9 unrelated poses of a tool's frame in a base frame.
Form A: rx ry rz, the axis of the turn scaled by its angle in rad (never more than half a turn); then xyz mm.
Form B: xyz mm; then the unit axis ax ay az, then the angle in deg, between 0 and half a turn. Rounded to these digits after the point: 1 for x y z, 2 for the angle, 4 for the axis.
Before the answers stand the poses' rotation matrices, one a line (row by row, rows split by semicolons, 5 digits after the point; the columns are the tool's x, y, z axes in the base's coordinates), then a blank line. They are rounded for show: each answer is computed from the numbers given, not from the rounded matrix.
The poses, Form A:
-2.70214 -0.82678 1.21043 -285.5 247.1 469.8
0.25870 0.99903 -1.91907 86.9 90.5 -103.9
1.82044 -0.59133 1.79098 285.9 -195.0 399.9
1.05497 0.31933 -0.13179 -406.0 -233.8 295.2
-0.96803 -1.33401 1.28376 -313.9 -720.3 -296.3
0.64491 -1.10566 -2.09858 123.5 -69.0 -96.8
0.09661 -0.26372 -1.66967 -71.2 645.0 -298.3
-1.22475 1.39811 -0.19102 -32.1 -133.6 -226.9
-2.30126 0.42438 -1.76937 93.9 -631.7 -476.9
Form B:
0.54578 0.44573 -0.70955; 0.49881 -0.85322 -0.15230; -0.67329 -0.27081 -0.68800
-0.54920 0.80836 0.21198; -0.63728 -0.24103 -0.73197; -0.54060 -0.53709 0.64753
0.03310 -0.63225 0.77406; 0.04706 -0.77264 -0.63310; 0.99834 0.05738 0.00418
0.94621 0.25818 0.19500; 0.04550 0.49054 -0.87023; -0.32033 0.83229 0.45241
-0.17441 -0.09129 -0.98043; 0.97621 0.11426 -0.18430; 0.12884 -0.98925 0.06919
-0.65319 0.32960 -0.68169; -0.74862 -0.41620 0.51609; -0.11362 0.84743 0.51861
-0.11837 0.96880 -0.21773; -0.98875 -0.09480 0.11571; 0.09146 0.22898 0.96913
0.26237 -0.53659 0.80202; -0.73206 0.43081 0.52772; -0.62869 -0.72558 -0.27979
0.23892 -0.10002 0.96587; -0.34899 -0.93707 -0.01070; 0.90616 -0.33452 -0.25879

-285.5 247.1 469.8 -0.8790 -0.2689 0.3937 176.13
86.9 90.5 -103.9 0.1187 0.4585 -0.8807 124.84
285.9 -195.0 399.9 0.6945 -0.2256 0.6832 150.19
-406.0 -233.8 295.2 0.9503 0.2877 -0.1187 63.60
-313.9 -720.3 -296.3 -0.4634 -0.6385 0.6145 119.70
123.5 -69.0 -96.8 0.2624 -0.4498 -0.8537 140.84
-71.2 645.0 -298.3 0.0571 -0.1558 -0.9861 97.01
-32.1 -133.6 -226.9 -0.6555 0.7483 -0.1022 107.06
93.9 -631.7 -476.9 -0.7844 0.1447 -0.6031 168.09

